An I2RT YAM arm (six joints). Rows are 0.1 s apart.
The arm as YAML. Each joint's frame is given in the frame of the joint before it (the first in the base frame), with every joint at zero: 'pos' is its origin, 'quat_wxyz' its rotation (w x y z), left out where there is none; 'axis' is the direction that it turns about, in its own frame. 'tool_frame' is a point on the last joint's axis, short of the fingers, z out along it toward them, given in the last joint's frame.
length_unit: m
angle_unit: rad
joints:
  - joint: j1
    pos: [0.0, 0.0, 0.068]
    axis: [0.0, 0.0, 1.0]
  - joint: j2
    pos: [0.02, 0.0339, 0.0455]
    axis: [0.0, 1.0, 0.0]
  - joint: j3
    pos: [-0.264, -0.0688, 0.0]
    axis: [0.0, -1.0, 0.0]
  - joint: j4
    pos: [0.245, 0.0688, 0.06]
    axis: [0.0, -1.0, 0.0]
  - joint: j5
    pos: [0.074, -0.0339, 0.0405]
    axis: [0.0, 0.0, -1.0]
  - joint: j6
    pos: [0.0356, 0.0, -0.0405]
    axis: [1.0, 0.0, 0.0]
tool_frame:
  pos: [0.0, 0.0, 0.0]
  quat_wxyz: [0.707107, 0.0, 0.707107, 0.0]
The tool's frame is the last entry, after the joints.
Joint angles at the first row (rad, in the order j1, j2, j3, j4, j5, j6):
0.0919 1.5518 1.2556 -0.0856 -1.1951 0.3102
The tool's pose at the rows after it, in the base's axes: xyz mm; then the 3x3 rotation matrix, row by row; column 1 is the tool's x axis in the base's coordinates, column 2 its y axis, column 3 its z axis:
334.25 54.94 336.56; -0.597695 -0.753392 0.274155; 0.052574 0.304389 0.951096; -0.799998 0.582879 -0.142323
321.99 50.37 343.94; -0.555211 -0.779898 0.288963; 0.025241 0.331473 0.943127; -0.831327 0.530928 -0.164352
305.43 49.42 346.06; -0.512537 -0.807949 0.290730; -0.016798 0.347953 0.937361; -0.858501 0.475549 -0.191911
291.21 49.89 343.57; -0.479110 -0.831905 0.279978; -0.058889 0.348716 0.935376; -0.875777 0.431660 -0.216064
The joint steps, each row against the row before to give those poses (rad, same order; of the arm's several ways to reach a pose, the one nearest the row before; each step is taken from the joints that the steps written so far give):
-0.0270 -0.0382 -0.0081 -0.0498 -0.0029 -0.0571
-0.0111 -0.0438 0.0055 -0.0989 0.0138 -0.1065
0.0005 -0.0541 -0.0186 -0.0967 0.0156 -0.1183
0.0046 -0.0430 -0.0262 -0.0779 0.0074 -0.1051

